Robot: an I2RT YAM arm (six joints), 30 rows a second.
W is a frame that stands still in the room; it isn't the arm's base.
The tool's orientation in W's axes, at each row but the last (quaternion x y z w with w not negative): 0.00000, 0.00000, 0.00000, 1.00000; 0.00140, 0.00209, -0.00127, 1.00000; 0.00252, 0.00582, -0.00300, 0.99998; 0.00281, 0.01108, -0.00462, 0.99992; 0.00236, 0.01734, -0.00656, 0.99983; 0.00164, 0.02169, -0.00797, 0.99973; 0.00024, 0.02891, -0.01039, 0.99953; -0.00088, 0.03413, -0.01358, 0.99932
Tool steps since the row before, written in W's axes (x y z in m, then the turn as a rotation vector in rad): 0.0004, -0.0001, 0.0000, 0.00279, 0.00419, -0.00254; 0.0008, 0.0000, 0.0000, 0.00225, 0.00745, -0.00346; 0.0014, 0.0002, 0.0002, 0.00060, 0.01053, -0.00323; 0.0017, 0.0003, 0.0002, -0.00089, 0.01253, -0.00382; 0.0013, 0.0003, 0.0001, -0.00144, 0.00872, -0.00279; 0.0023, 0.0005, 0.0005, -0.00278, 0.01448, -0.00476; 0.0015, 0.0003, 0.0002, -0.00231, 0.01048, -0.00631; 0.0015, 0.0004, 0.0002, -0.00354, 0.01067, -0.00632
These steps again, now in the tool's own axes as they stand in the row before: 0.0004, -0.0001, 0.0000, 0.00279, 0.00419, -0.00254; 0.0008, 0.0000, 0.0000, 0.00225, 0.00745, -0.00347; 0.0014, 0.0002, 0.0002, 0.00057, 0.01052, -0.00328; 0.0017, 0.0003, 0.0002, -0.00092, 0.01250, -0.00391; 0.0013, 0.0003, 0.0001, -0.00146, 0.00869, -0.00288; 0.0023, 0.0005, 0.0006, -0.00280, 0.01442, -0.00493; 0.0015, 0.0003, 0.0003, -0.00216, 0.01043, -0.00644; 0.0015, 0.0004, 0.0003, -0.00339, 0.01059, -0.00654
